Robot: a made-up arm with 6 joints. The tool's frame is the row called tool. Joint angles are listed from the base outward.
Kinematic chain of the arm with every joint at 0, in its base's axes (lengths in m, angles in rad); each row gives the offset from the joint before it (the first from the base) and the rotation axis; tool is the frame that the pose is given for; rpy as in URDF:
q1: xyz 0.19 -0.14 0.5 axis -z
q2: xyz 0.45 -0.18 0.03 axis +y
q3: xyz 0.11 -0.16 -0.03 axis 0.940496 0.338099 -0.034
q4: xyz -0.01 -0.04 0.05 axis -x
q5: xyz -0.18 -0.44 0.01 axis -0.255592 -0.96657 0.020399
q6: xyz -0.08 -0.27 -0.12 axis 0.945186 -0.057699 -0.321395
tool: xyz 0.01 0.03 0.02 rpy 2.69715 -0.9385 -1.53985
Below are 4 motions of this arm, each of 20 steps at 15 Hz.
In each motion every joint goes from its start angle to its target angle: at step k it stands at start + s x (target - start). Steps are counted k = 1, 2, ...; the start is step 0. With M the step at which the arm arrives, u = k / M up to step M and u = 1 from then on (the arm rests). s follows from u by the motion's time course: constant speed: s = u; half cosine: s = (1 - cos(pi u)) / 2; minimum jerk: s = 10 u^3 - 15 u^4 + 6 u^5.
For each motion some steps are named. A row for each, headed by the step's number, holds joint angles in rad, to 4 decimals.
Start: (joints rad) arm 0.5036 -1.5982 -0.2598 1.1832 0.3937 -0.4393
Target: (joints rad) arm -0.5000 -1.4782 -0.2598 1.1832 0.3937 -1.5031
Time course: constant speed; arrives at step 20
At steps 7, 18, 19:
7: 0.1523 -1.5562 -0.2598 1.1832 0.3937 -0.8116
18: -0.3996 -1.4902 -0.2598 1.1832 0.3937 -1.3967
19: -0.4498 -1.4842 -0.2598 1.1832 0.3937 -1.4499

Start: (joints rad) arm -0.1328 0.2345 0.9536 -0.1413 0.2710 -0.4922
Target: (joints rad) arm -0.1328 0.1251 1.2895 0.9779 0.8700 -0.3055
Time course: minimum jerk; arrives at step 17
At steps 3, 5, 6, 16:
3: -0.1328 0.2300 0.9675 -0.0949 0.2958 -0.4845
5: -0.1328 0.2175 1.0058 0.0326 0.3641 -0.4632
6: -0.1328 0.2083 1.0341 0.1270 0.4146 -0.4474
16: -0.1328 0.1253 1.2889 0.9758 0.8689 -0.3058

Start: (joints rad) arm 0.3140 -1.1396 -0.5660 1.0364 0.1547 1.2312
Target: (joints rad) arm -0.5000 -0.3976 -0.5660 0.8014 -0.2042 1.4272
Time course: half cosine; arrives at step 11
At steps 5, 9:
5: -0.0351 -0.8214 -0.5660 0.9356 0.0008 1.3153
9: -0.4354 -0.4565 -0.5660 0.8201 -0.1757 1.4116

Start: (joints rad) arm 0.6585 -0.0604 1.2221 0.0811 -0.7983 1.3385
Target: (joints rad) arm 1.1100 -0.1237 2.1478 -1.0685 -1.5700 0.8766
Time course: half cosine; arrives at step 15
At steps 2, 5, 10, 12, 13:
2: 0.6780 -0.0631 1.2621 0.0314 -0.8317 1.3185
5: 0.7714 -0.0762 1.4535 -0.2063 -0.9912 1.2230
10: 0.9971 -0.1079 1.9164 -0.7811 -1.3771 0.9921
12: 1.0669 -0.1177 2.0594 -0.9587 -1.4963 0.9207
13: 1.0905 -0.1210 2.1078 -1.0188 -1.5366 0.8966

